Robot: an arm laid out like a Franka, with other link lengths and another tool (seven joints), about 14 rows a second.
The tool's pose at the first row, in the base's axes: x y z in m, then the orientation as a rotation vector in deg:
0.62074 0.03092 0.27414 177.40 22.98 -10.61
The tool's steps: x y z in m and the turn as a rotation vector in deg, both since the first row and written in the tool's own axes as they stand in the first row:
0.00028 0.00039 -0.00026 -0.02 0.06 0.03
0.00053 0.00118 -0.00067 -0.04 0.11 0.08
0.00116 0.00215 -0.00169 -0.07 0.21 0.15
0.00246 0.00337 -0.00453 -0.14 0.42 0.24
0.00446 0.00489 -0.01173 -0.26 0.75 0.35
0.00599 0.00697 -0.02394 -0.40 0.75 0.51
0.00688 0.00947 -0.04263 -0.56 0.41 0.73
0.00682 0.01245 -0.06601 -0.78 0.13 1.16
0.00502 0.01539 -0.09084 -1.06 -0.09 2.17
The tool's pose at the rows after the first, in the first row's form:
0.62114 0.03062 0.27436 177.40 22.93 -10.51
0.62163 0.02993 0.27474 177.40 22.86 -10.43
0.62260 0.02918 0.27568 177.40 22.75 -10.27
0.62448 0.02842 0.27834 177.39 22.61 -9.92
0.62762 0.02766 0.28525 177.35 22.45 -9.38
0.63103 0.02639 0.29719 177.24 22.19 -9.35
0.63468 0.02474 0.31564 177.04 21.84 -9.83
0.63808 0.02253 0.33885 176.82 21.16 -10.19
0.63997 0.01995 0.36372 176.62 19.58 -10.44

